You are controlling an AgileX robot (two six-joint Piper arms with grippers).
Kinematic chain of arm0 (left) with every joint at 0, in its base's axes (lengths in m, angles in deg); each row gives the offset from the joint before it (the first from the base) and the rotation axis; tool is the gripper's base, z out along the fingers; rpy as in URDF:
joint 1: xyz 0 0 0.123 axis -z
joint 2: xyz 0 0 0 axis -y
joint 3: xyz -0.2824 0 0.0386 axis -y
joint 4: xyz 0.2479 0 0.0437 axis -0.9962 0 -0.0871
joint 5: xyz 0 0 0 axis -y
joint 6: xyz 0.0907 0 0.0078 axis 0.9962 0 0.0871
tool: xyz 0 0 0 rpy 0 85 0
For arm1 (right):
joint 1: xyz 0 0 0.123 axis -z
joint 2: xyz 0 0 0 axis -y
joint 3: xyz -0.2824 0 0.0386 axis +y
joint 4: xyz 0.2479 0 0.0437 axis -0.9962 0 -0.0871
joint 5: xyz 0 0 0 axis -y
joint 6: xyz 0.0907 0 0.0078 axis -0.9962 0 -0.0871
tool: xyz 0 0 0 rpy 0 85 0
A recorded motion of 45 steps. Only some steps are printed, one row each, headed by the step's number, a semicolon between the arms.
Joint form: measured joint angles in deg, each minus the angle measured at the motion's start. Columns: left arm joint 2, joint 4, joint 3, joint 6, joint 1, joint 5; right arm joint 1, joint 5, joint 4, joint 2, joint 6, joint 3.
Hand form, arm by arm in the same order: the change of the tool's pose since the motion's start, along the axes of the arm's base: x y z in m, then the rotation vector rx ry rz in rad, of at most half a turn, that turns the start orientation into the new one. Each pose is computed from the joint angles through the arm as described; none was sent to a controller.
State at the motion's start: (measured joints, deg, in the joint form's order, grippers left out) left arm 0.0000 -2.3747 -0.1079 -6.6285 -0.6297 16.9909; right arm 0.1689 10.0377 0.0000 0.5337 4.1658 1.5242
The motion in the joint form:
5: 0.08 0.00 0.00 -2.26 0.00 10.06; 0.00 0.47 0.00 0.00 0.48 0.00
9: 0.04 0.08 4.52 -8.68 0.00 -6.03; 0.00 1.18 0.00 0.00 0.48 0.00
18: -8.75 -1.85 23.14 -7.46 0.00 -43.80; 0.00 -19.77 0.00 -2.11 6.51 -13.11
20: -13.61 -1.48 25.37 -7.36 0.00 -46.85; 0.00 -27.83 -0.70 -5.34 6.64 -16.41
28: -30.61 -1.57 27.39 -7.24 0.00 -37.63; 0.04 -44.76 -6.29 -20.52 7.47 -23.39
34: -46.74 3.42 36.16 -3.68 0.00 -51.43; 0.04 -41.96 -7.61 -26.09 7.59 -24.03
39: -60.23 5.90 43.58 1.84 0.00 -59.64; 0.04 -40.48 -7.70 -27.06 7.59 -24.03
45: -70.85 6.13 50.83 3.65 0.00 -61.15; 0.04 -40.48 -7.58 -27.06 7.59 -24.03
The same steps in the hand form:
5: -0.0074 -0.0007 0.0143 -0.0326 -0.1766 -0.0251; -0.0002 0.0000 0.0007 -0.0081 -0.0082 -0.0021
9: -0.0034 0.0004 0.0172 -0.1435 0.0254 -0.0505; -0.0005 0.0000 0.0018 -0.0082 -0.0206 -0.0021
18: -0.0037 0.0041 0.0570 -0.1157 0.5091 0.0323; -0.0083 0.0000 0.0434 -0.1117 0.1532 -0.0191
20: 0.0070 0.0042 0.0604 -0.1213 0.6080 0.0377; -0.0050 0.0004 0.0468 -0.1036 0.2923 -0.0066
28: 0.0625 0.0040 0.0610 -0.1125 0.7094 0.0344; 0.0203 0.0056 0.0449 -0.0306 0.7268 0.0676
34: 0.1057 0.0013 0.0547 -0.1349 1.0805 0.0217; 0.0363 0.0062 0.0446 -0.0075 0.7633 0.0732
39: 0.1461 -0.0011 0.0451 -0.0782 1.3305 -0.0147; 0.0399 0.0060 0.0451 -0.0050 0.7546 0.0705
45: 0.1880 -0.0010 0.0413 -0.0510 1.4153 -0.0266; 0.0399 0.0059 0.0450 -0.0070 0.7547 0.0697

